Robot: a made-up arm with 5 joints. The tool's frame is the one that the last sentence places.
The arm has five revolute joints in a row. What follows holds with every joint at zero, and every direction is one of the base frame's. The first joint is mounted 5 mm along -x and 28 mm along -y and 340 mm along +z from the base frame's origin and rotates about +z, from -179.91 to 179.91 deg. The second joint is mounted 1 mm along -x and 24 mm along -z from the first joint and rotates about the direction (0, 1, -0.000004), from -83.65 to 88.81 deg. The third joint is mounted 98 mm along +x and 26 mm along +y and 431 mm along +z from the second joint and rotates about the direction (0, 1, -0.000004), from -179.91 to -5.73 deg. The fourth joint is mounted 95 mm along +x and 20 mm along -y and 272 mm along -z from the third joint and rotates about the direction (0, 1, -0.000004), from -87.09 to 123.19 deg. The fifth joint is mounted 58 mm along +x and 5 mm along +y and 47 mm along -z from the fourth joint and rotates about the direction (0, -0.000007, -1), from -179.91 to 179.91 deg. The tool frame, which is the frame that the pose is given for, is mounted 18 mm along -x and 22 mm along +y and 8 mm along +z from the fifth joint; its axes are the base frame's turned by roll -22.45, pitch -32.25 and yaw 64.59 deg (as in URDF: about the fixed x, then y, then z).
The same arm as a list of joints. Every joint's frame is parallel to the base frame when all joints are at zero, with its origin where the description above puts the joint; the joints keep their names.
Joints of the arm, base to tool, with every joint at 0 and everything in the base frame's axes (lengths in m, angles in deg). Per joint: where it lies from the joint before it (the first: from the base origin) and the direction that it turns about. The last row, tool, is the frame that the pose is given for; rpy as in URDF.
joint 1: xyz -0.005 -0.028 0.34 axis +z
joint 2: xyz -0.001 0 -0.024 axis +y
joint 3: xyz 0.098 0.026 0.431 axis +y
joint 4: xyz 0.095 -0.02 -0.272 axis +y
joint 5: xyz 0.058 0.005 -0.047 axis -z
tool: xyz -0.018 0.022 0.008 rpy -22.45 -32.25 64.59
Joint limits (deg, base to tool): -179.91..179.91 -83.65..88.81 -179.91..-5.73 -87.09..123.19 -179.91..179.91

